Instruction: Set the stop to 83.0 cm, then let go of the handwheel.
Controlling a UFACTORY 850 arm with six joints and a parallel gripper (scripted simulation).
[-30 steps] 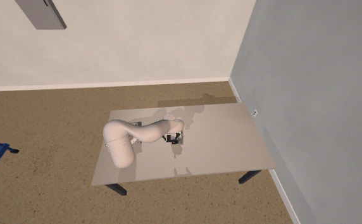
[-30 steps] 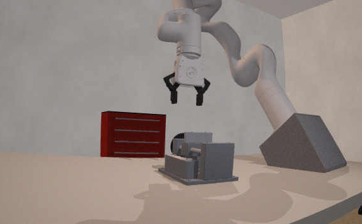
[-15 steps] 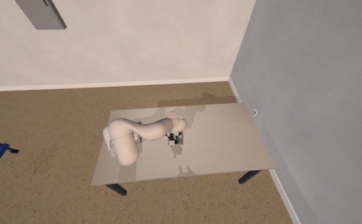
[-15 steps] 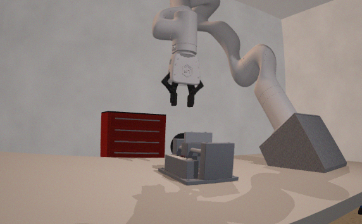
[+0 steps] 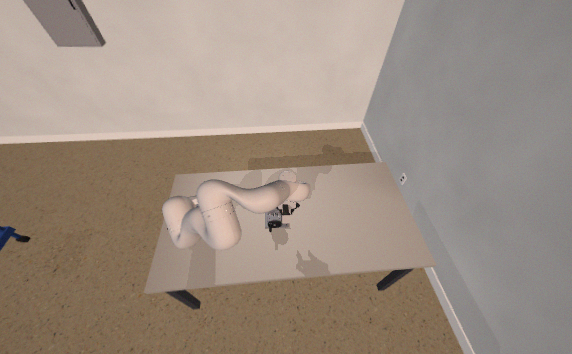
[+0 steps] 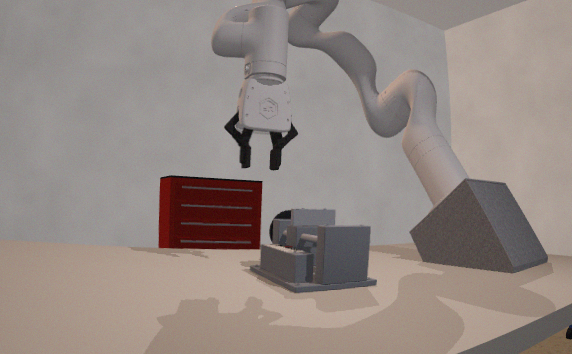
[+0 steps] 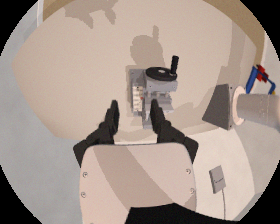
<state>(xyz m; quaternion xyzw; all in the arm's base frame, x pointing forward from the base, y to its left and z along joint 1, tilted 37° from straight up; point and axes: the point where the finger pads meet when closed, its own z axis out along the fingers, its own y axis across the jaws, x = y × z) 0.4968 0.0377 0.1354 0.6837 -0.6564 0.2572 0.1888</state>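
Right now the handwheel is 12 cm below my hand, 9 cm behind it and 3 cm to the right of it.
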